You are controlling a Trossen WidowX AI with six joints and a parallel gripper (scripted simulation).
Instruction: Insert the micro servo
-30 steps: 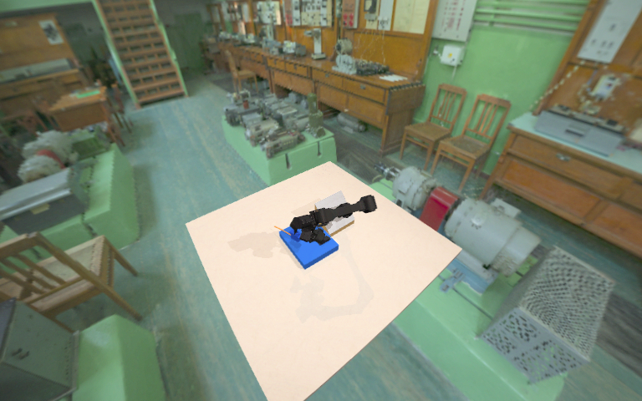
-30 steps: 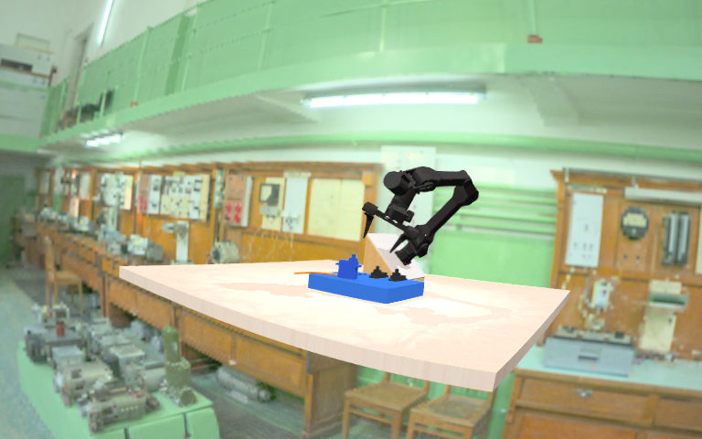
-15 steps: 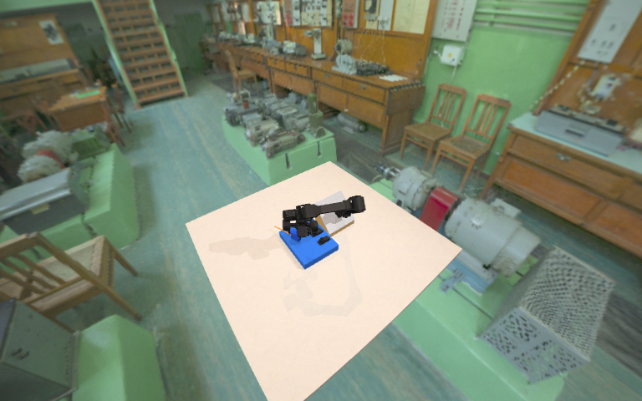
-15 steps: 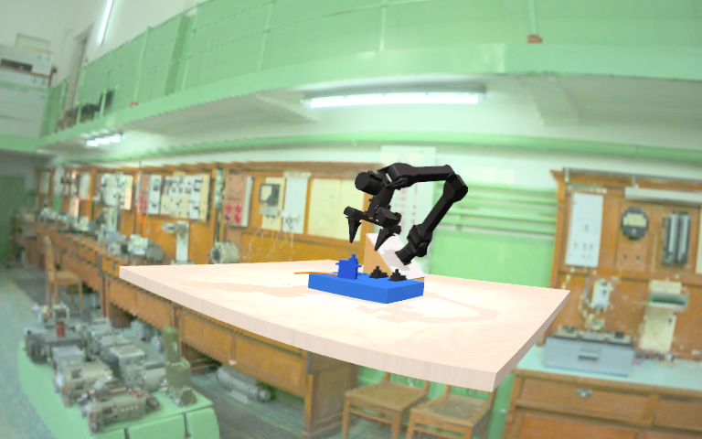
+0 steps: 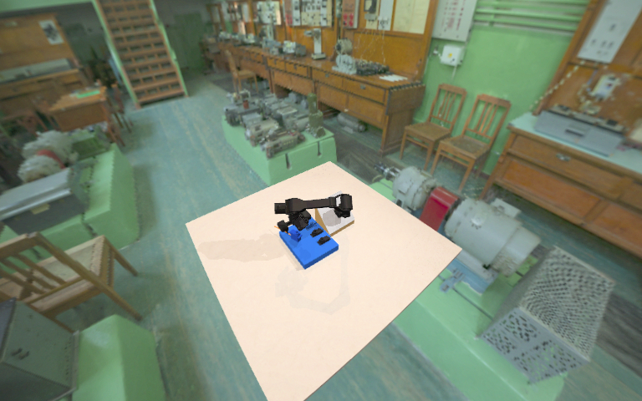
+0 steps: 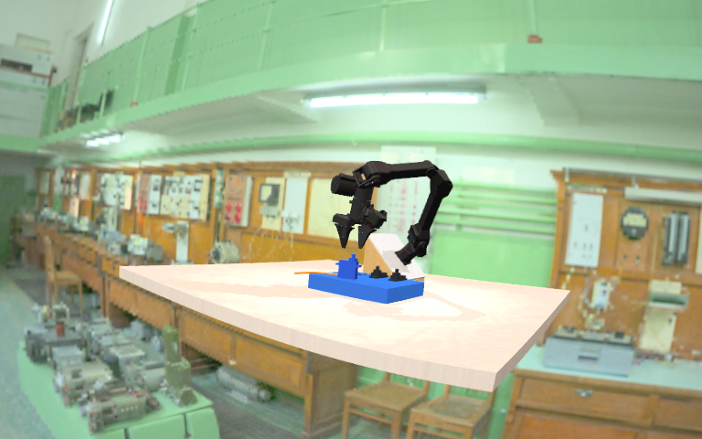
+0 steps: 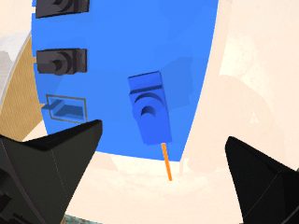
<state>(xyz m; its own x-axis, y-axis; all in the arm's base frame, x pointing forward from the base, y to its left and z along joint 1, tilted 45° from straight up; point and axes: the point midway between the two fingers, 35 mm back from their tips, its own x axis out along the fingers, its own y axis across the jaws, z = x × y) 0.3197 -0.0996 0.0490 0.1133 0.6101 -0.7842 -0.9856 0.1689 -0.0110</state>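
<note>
The blue deck lies 120 mm below my gripper tip, 30 mm to the left of it and 30 mm behind it.
</note>
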